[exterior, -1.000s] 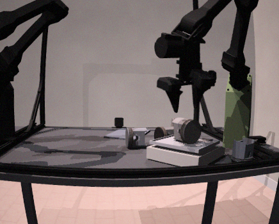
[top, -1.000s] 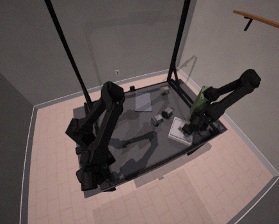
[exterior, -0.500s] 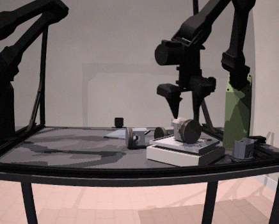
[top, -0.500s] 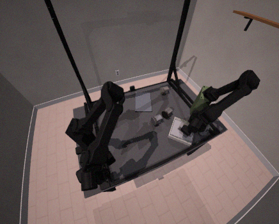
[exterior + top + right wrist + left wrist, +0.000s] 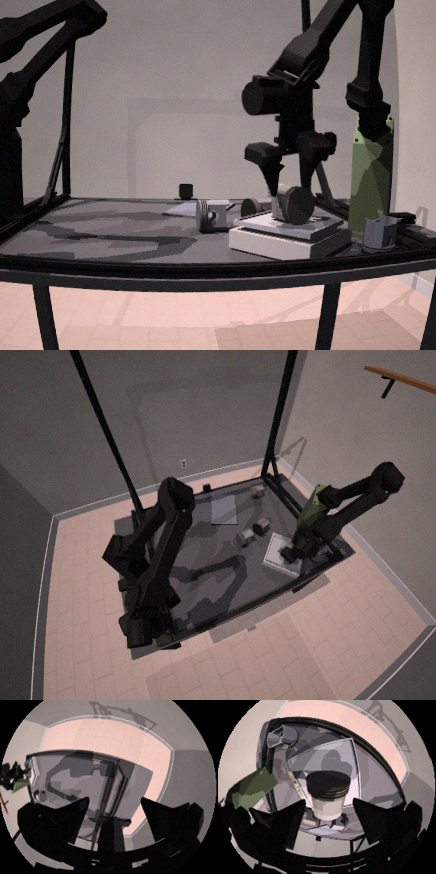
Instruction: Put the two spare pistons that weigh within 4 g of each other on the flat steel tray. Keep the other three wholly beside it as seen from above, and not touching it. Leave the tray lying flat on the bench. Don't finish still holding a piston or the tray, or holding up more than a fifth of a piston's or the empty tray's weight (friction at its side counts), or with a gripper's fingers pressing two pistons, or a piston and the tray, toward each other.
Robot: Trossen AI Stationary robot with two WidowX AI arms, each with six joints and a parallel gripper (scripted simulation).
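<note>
Now: the white scale pan 10 cm below my left hand, 1 cm to the left of it and 1 cm behind it. From my left hand the other things lie so: flat grey steel tray 42 cm behind, 16 cm to the right, 14 cm below; then piston 47 cm behind, 11 cm below, 7 cm to the left.
</note>
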